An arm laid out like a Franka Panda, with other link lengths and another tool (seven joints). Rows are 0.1 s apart.
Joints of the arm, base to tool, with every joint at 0 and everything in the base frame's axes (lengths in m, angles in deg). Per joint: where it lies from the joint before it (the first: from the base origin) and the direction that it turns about. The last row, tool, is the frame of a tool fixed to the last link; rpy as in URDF.
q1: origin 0 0 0.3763 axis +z
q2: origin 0 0 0 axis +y
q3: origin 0 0 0.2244 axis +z
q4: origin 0.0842 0 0 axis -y
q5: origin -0.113 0 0.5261 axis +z
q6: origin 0 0 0 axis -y
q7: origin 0.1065 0 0 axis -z
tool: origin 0.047 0.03 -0.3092 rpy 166.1 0 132
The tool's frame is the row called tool.
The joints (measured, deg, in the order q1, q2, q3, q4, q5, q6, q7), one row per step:
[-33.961, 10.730, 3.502, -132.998, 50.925, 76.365, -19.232]
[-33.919, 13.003, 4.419, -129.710, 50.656, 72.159, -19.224]
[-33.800, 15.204, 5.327, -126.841, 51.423, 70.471, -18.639]
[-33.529, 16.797, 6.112, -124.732, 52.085, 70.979, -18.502]
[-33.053, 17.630, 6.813, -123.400, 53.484, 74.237, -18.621]
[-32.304, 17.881, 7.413, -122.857, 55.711, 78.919, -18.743]
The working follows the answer.
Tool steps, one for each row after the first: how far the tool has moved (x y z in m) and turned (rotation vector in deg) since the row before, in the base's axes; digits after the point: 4 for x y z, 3 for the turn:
[0.0005, 0.0116, 0.0195, 3.212, -0.009, 3.097]
[0.0101, 0.0081, 0.0098, 1.715, -0.044, 1.101]
[0.0134, 0.0054, 0.0006, -0.017, -0.824, 0.181]
[0.0236, 0.0024, -0.0069, -1.825, -1.868, -1.667]
[0.0287, 0.0020, -0.0092, -2.434, -2.116, -2.920]

Tool pose at each row, in the base's axes (x y z in m, rotation vector in deg; rounded; the steps above come from the unrounded poses):
[0.5115, 0.0353, 0.0712, -78.904, -75.006, -68.982]
[0.5120, 0.0469, 0.0907, -74.137, -74.203, -68.497]
[0.5221, 0.0550, 0.1005, -72.022, -73.502, -68.626]
[0.5355, 0.0604, 0.1011, -71.518, -74.202, -69.122]
[0.5591, 0.0629, 0.0942, -73.278, -76.124, -70.797]
[0.5879, 0.0649, 0.0849, -76.371, -78.070, -73.215]

